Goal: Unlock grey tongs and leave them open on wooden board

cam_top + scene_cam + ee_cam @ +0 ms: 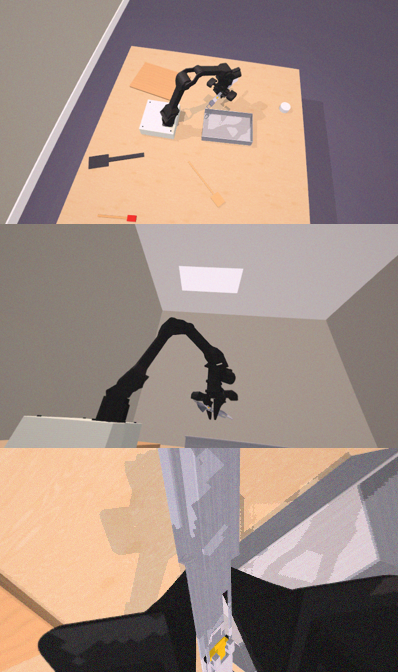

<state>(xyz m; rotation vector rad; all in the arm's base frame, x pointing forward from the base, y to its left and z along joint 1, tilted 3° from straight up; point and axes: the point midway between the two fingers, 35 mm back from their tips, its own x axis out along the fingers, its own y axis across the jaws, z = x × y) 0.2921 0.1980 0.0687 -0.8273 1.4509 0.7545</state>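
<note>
Now: the yellow lock piece 20 mm behind my gripper tip, 30 mm to the right of it and 40 mm above it. Round my gripper tip: roasting tin (70 mm ahead, 150 mm to the right, 90 mm below); then wooden board (420 mm behind, 150 mm to the left, 110 mm below); then white cylinder (440 mm ahead, 50 mm to the left, 100 mm below).
</note>
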